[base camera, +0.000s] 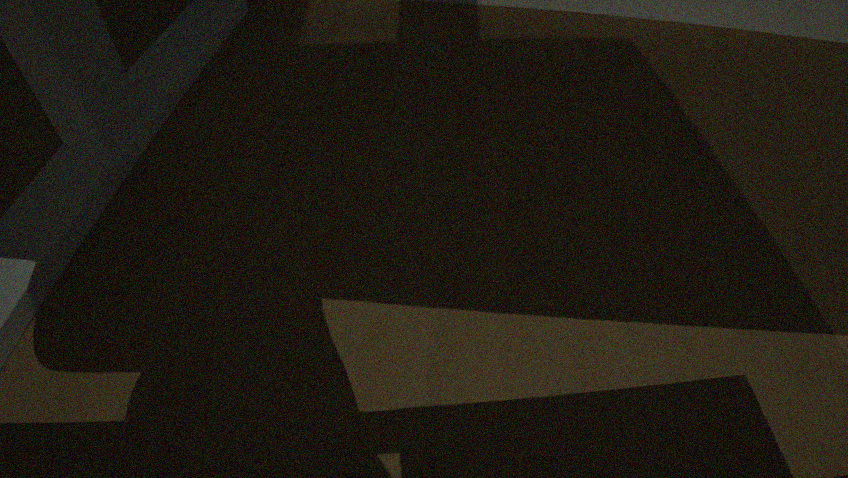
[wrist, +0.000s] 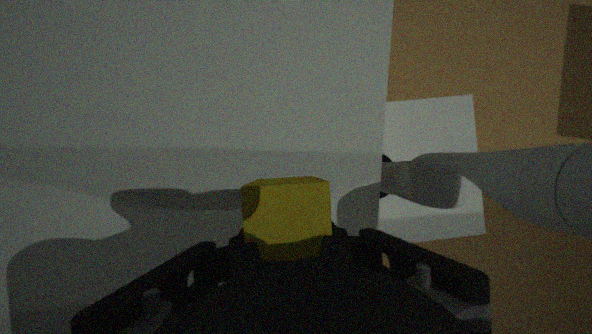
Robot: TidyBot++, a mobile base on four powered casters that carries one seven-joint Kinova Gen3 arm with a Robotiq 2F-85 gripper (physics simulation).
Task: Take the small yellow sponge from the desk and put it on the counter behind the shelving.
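Frame: origin at the arm's base, x ahead, y left, z up, level; metres.
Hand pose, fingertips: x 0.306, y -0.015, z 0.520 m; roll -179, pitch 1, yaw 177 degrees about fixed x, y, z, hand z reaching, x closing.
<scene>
After its pixels a point has its place.
The small yellow sponge [wrist: 290,210] {y -0.043, x 0.303, z 0.581 m} is a yellow block at the lower middle of the wrist view. My gripper [wrist: 287,229] {y -0.015, x 0.306, z 0.520 m} is shut on it, with a black finger at each side. The sponge is held above a pale grey surface [wrist: 200,75] {y -0.234, x 0.429, z 0.323 m} that fills the left of the wrist view; I cannot tell whether this is the desk or the counter. The gripper and the sponge do not show in the base camera view. The shelving cannot be made out for certain in either view.
To the right of the pale surface's edge, the wrist view shows brown wooden floor [wrist: 440,50] {y -0.602, x -0.608, z -0.397 m}, a white base [wrist: 430,122] {y -0.165, x -0.226, z -0.014 m} and a grey arm part [wrist: 525,175] {y -0.030, x 0.053, z 0.482 m}. The base camera view is dark, with shadowed wooden floor [base camera: 534,356] {y -0.102, x 0.287, z -0.397 m} and crossing grey bars [base camera: 100,136] {y 0.294, x 0.535, z -0.351 m} at the left.
</scene>
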